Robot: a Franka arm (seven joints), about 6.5 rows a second.
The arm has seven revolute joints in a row. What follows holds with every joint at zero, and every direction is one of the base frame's. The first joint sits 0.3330 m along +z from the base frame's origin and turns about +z. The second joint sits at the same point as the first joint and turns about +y. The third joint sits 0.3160 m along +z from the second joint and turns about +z. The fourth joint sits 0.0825 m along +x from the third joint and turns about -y. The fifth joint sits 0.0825 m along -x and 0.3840 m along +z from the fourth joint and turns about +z. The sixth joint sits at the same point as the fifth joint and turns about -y. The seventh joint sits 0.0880 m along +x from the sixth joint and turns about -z. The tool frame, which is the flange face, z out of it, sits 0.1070 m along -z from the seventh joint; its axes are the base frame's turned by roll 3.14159, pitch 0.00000 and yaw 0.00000 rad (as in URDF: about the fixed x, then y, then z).
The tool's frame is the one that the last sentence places.
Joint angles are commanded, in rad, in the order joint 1, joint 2, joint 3, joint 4, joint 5, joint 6, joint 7. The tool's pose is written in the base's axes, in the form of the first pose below.
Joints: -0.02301 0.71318 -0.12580 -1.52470 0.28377 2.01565 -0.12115
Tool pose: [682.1 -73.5 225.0 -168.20 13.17 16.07]
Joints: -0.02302 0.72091 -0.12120 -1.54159 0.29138 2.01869 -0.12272
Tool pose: [676.9 -70.4 212.9 -167.50 13.34 17.77]
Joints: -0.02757 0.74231 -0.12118 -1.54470 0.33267 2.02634 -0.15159
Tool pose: [674.5 -71.5 197.9 -165.43 13.34 18.20]
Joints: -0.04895 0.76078 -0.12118 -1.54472 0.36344 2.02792 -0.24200
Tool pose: [671.0 -84.3 185.8 -163.67 9.16 17.81]
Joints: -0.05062 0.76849 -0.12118 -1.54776 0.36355 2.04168 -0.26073
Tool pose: [670.3 -86.1 180.2 -163.86 8.02 17.40]
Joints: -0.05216 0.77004 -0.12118 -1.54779 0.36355 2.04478 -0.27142
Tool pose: [670.3 -87.3 179.3 -163.90 7.31 17.15]
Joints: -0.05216 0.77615 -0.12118 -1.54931 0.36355 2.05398 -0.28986
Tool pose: [669.9 -87.8 175.1 -164.03 5.96 16.86]
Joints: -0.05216 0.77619 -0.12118 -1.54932 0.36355 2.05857 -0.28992
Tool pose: [670.4 -88.0 175.3 -164.15 6.00 16.51]
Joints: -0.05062 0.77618 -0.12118 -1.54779 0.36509 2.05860 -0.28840
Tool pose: [671.1 -86.9 175.9 -164.11 6.04 16.39]
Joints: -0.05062 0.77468 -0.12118 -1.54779 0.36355 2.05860 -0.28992
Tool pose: [671.3 -87.0 176.9 -164.20 5.83 16.28]
